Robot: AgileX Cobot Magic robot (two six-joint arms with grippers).
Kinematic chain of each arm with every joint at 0, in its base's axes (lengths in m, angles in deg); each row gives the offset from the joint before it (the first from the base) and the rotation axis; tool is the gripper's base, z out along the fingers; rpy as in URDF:
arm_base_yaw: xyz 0 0 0.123 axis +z
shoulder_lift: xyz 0 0 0 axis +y
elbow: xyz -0.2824 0 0.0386 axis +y
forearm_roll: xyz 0.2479 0 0.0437 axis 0.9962 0 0.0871
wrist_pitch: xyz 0 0 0 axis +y
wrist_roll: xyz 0.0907 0 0.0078 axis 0.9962 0 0.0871
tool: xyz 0 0 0 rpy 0 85 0
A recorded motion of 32 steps. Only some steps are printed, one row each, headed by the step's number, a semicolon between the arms.
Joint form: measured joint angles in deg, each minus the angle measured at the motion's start. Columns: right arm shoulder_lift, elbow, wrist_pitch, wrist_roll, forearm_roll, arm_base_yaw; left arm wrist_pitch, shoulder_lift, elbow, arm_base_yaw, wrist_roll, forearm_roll.
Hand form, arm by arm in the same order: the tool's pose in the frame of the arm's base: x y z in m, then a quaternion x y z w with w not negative. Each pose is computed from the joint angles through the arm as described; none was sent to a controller.
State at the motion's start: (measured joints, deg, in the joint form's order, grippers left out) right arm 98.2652 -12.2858 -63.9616 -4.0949 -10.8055 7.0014; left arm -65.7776 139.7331 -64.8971 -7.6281 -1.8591 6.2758
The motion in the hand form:
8: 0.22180 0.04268 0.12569 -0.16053 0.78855 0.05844 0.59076; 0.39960 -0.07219 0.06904 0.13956 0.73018 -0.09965 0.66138
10: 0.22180 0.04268 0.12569 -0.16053 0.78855 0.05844 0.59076; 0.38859 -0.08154 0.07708 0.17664 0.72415 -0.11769 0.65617
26: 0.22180 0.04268 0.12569 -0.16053 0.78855 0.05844 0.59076; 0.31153 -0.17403 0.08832 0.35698 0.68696 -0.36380 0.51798
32: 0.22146 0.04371 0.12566 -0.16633 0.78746 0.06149 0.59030; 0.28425 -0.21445 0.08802 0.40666 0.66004 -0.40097 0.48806
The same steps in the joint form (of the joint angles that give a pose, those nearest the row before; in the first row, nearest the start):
8: 0.00 0.00 0.00 0.00 0.00 0.00; 0.12 -8.31 9.75 -0.01 0.00 6.56
10: 0.00 0.00 0.00 0.00 0.00 0.00; 0.12 -10.64 12.12 -0.73 0.00 10.69
26: 0.00 0.00 0.00 0.00 0.00 0.00; 0.12 -16.44 18.38 -11.71 -19.35 41.15
32: 0.00 0.00 0.00 0.00 -0.76 0.00; 0.12 -16.44 18.38 -19.39 -19.71 42.06

